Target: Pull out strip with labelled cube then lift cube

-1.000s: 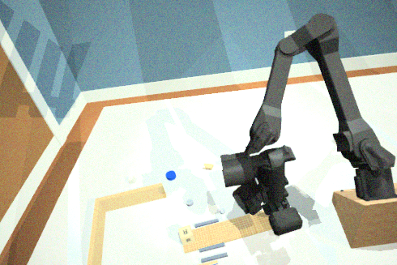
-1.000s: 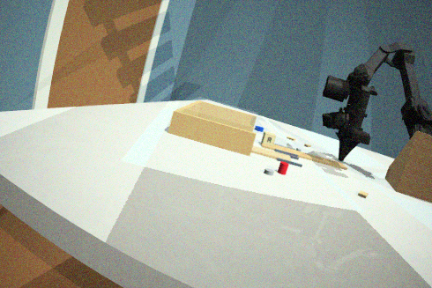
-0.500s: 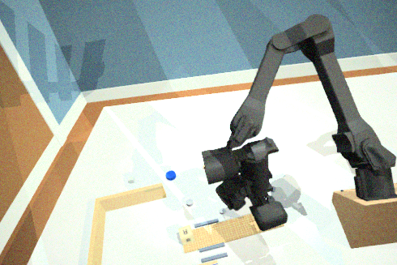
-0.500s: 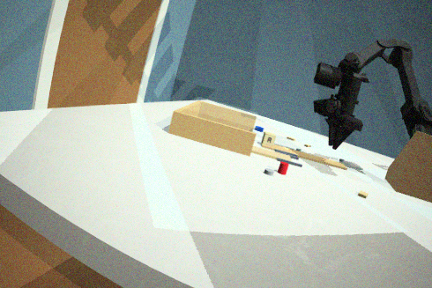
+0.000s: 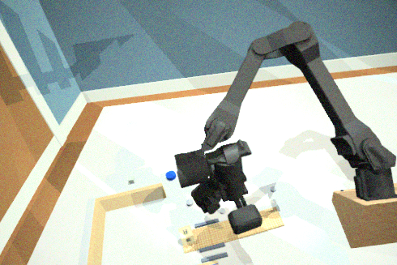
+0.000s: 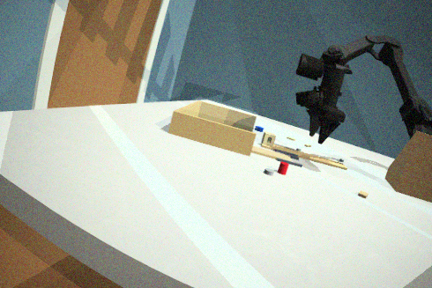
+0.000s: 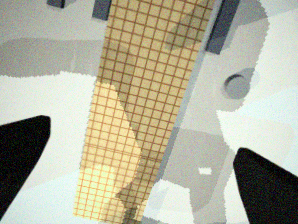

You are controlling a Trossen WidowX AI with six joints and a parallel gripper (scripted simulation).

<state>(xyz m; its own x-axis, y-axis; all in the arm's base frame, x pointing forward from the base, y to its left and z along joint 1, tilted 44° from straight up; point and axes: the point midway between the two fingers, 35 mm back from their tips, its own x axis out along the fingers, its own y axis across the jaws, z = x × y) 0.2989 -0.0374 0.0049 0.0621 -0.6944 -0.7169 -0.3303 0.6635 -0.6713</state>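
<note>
The gridded strip lies 5 cm below my gripper tip, 1 cm to the left of it and 1 cm ahead of it. Round my gripper tip: red cylinder 25 cm to the left, 4 cm below, 4 cm ahead; then tan chip 21 cm to the right, 8 cm ahead, 5 cm below; then labelled cube 12 cm ahead, 3 cm to the left, 3 cm below.
</note>
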